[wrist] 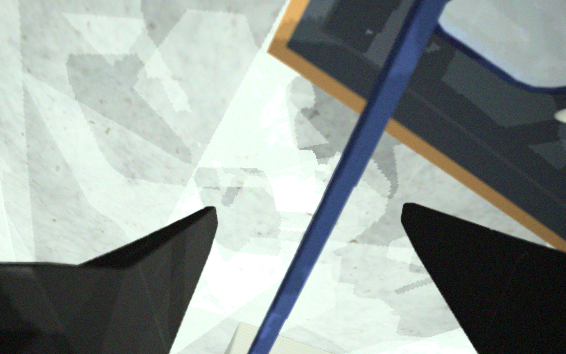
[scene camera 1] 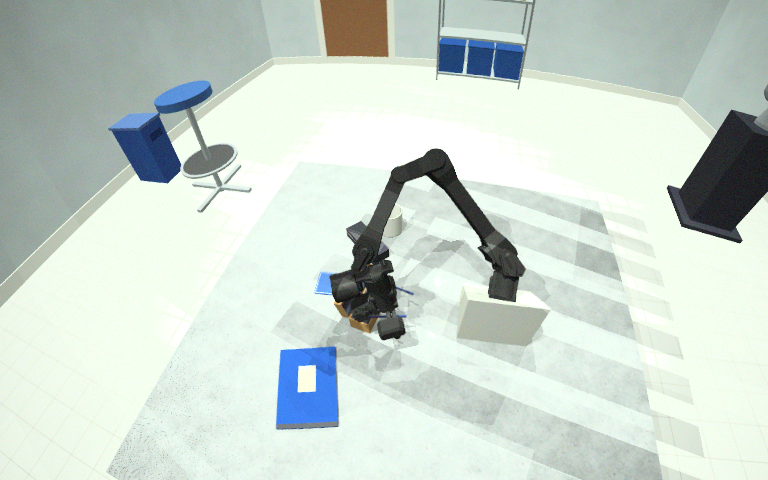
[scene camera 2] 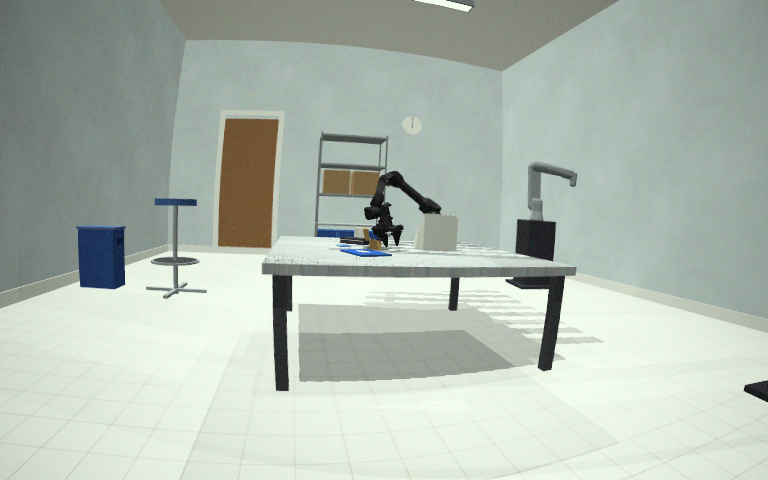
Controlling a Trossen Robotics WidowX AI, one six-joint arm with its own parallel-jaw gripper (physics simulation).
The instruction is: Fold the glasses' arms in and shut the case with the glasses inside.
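Places are measured from the arm's base along level axes (x ahead, y left, z up), in metres.
Pixels of known places: gripper, fingertip midpoint: (wrist: pixel 308 213) (scene camera 2: pixel 391 246); arm's base at its link origin: (scene camera 1: pixel 502 297) (scene camera 2: pixel 436 222).
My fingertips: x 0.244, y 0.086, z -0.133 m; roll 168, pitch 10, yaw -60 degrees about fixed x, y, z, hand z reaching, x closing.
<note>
For each thing: its top centre in the pictures, then the offset to it from my fingertips. "*": a spot on its surface instead.
- open case at a spot on its surface: (wrist: pixel 450 166) * 0.007 m right, 0.058 m ahead, 0.031 m up
- clear lens at a spot on its surface: (wrist: pixel 505 40) * 0.008 m right, 0.086 m ahead, 0.006 m up
- blue binder at its top centre: (scene camera 1: pixel 306 386) (scene camera 2: pixel 365 251) 0.241 m left, 0.142 m ahead, 0.006 m down
- small blue notebook at its top centre: (scene camera 1: pixel 326 282) 0.064 m right, 0.244 m ahead, 0.009 m down
- dark object at a spot on its surface: (scene camera 1: pixel 356 230) * 0.269 m right, 0.237 m ahead, 0.020 m up
- cream cup at a spot on its surface: (scene camera 1: pixel 394 221) * 0.313 m right, 0.121 m ahead, 0.059 m up
The open case (scene camera 1: pixel 362 324) (scene camera 2: pixel 374 245) (wrist: pixel 450 166) has orange walls and a dark lining; my arm hides much of it in scene camera 1. The blue glasses lie in it, with a clear lens (wrist: pixel 505 40) at the top right of the wrist view. Both glasses' arms stick out unfolded toward the pale block: the far arm (scene camera 1: pixel 405 290) and the near arm (scene camera 1: pixel 399 315) (wrist: pixel 325 210). My gripper (scene camera 1: pixel 389 315) (scene camera 2: pixel 391 242) (wrist: pixel 308 213) is open beside the case, low over the table. In the wrist view the near arm crosses the gap between its fingertips, touching neither.
A pale block (scene camera 1: pixel 501 322) (scene camera 2: pixel 438 233) stands at my arm's base. A blue binder (scene camera 1: pixel 288 396) (scene camera 2: pixel 368 253) lies nearer the front. A small blue notebook (scene camera 1: pixel 323 284) lies behind the case. A dark object (scene camera 1: pixel 356 230) and a cream cup (scene camera 1: pixel 394 221) are farther back.
</note>
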